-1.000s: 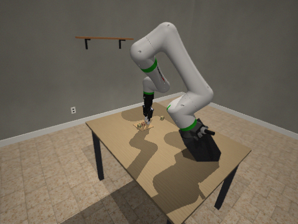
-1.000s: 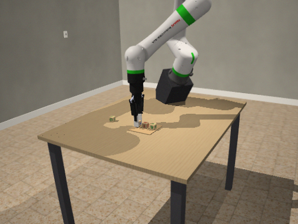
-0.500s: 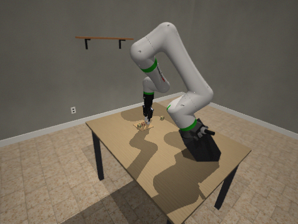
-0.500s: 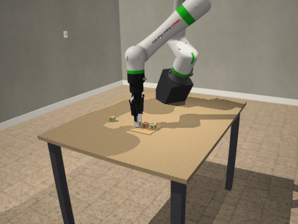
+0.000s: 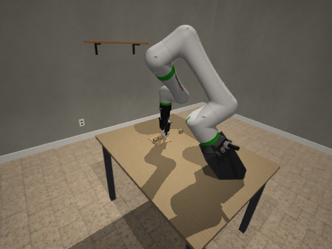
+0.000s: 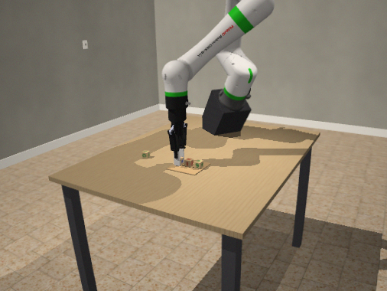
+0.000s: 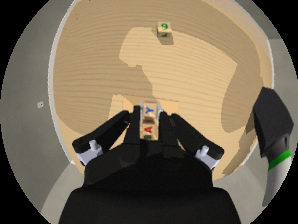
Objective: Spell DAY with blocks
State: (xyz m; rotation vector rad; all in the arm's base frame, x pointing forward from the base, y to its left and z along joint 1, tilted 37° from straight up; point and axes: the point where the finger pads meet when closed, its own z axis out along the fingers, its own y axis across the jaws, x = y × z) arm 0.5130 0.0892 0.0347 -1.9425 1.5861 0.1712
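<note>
Now: hand 10 mm past the tan mat, 50 mm to the right of it and 40 mm above it.
</note>
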